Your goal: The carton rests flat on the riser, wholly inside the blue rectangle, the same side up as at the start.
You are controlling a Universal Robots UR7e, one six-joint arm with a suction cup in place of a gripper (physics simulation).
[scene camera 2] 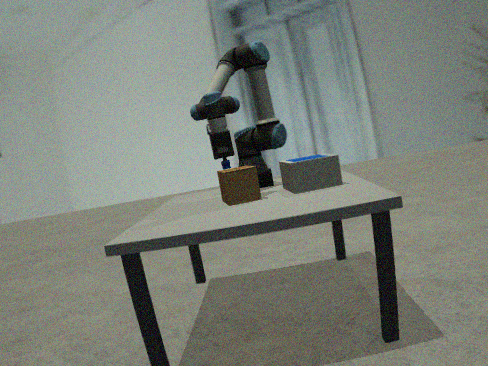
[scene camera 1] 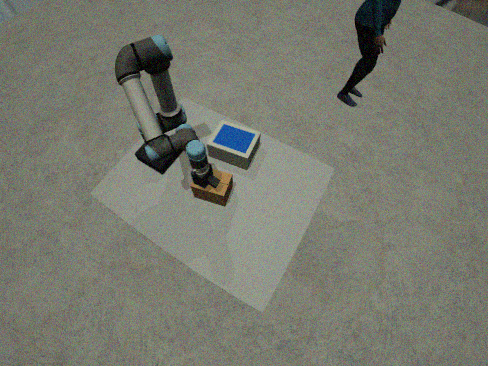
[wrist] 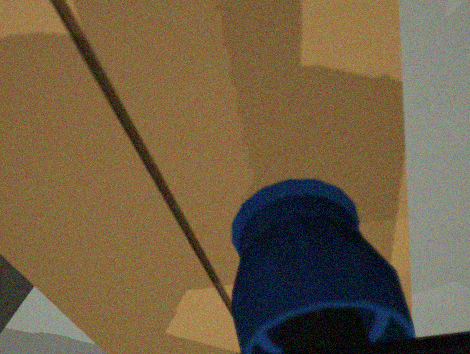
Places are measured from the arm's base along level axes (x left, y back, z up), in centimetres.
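Pixels of known places: hand, tool point: (scene camera 2: 226, 168) (wrist: 294, 233).
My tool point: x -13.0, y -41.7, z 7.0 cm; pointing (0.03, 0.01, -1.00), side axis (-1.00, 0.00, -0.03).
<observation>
Behind a point stands the place of what it marks.
The brown carton (scene camera 1: 218, 192) {y -49.9, x -14.1, z 6.4 cm} (scene camera 2: 240, 185) {y -52.5, x -9.0, z 0.3 cm} (wrist: 163, 88) {y -46.1, x -10.4, z 6.4 cm} stands on the table next to the riser, with a dark seam across its top. The grey riser (scene camera 1: 232, 158) {y -45.1, x 10.7, z 0.2 cm} (scene camera 2: 311, 176) {y -53.8, x 18.7, z -1.1 cm} stands further back, and the blue rectangle (scene camera 1: 234, 138) {y -41.6, x 20.3, z 5.4 cm} (scene camera 2: 305, 158) {y -41.8, x 19.8, z 5.4 cm} on its top is bare. My suction cup (scene camera 2: 226, 164) (wrist: 295, 192) points straight down over the carton's top, near the edge on the arm's side. It is very close to the top, and I cannot tell whether it touches. It holds nothing. In scene camera 1 the wrist hides the cup.
The table (scene camera 1: 264, 232) {y -77.9, x -18.8, z -6.6 cm} (scene camera 2: 279, 214) {y -91.3, x -0.2, z -6.6 cm} bears the arm's base (scene camera 1: 156, 160), the carton and the riser. A person (scene camera 1: 369, 47) stands on the floor at the far right, away from the table.
</observation>
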